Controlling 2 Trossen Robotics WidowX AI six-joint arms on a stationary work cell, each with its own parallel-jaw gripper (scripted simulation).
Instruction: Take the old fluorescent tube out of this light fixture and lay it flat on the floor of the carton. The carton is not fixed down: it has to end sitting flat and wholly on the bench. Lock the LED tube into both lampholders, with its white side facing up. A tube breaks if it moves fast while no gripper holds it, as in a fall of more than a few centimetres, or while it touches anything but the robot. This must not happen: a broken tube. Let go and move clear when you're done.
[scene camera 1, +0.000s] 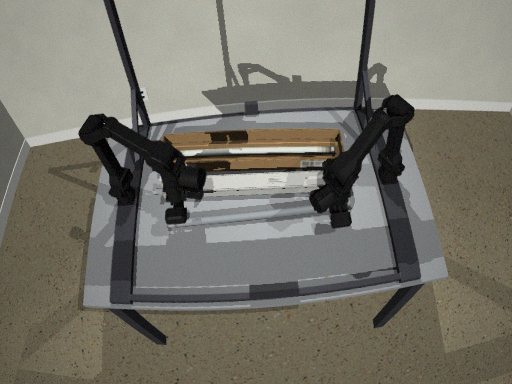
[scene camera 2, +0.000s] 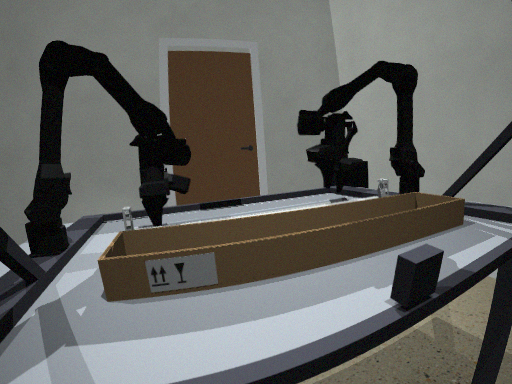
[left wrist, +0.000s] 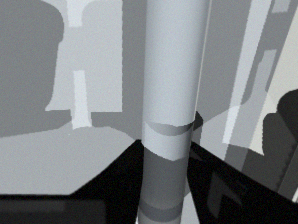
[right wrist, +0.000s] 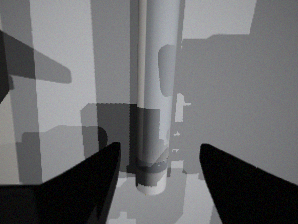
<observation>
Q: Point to a light fixture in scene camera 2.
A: At 384, 192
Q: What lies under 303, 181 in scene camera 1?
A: A light fixture.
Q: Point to my right gripper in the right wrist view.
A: At 160, 150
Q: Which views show my right gripper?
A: Scene camera 1, scene camera 2 and the right wrist view only.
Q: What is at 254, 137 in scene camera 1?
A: A carton.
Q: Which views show the carton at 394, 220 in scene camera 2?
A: Scene camera 1 and scene camera 2 only.
</observation>
